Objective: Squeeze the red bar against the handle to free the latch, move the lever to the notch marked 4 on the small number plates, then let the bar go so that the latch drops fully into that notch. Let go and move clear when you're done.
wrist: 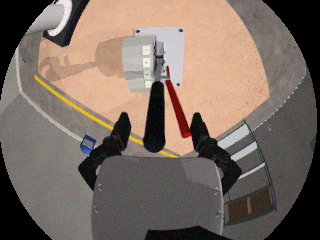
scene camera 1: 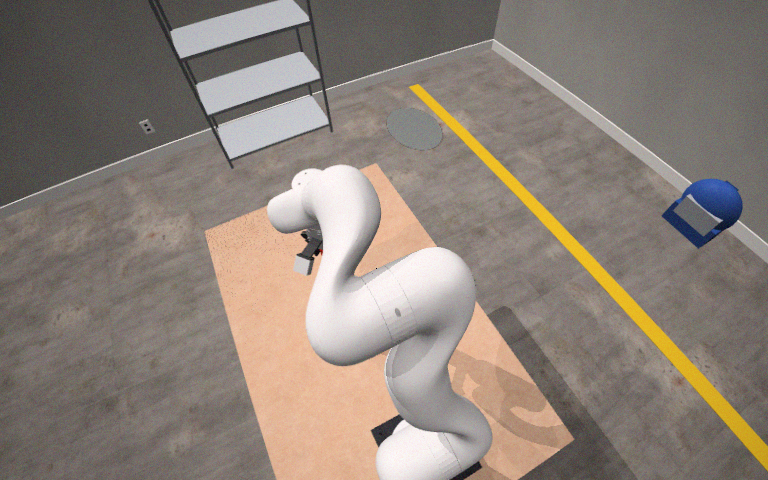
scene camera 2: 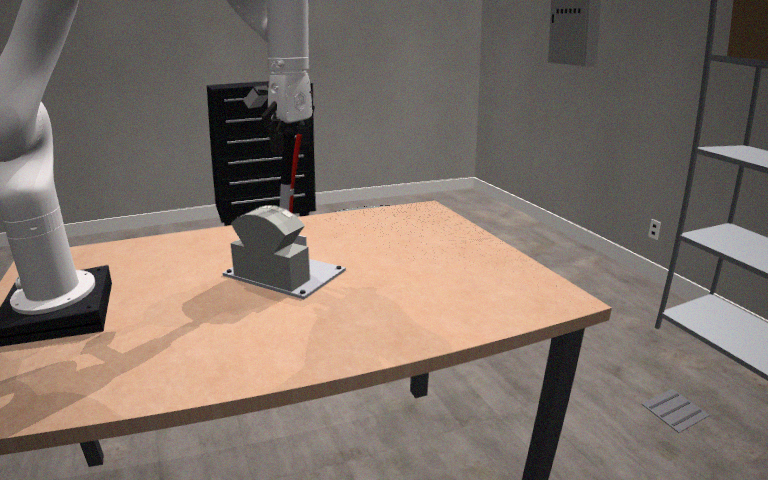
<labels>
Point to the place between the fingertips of my gripper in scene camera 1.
332,257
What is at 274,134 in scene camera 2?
My gripper.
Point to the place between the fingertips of my gripper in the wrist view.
160,119
</labels>
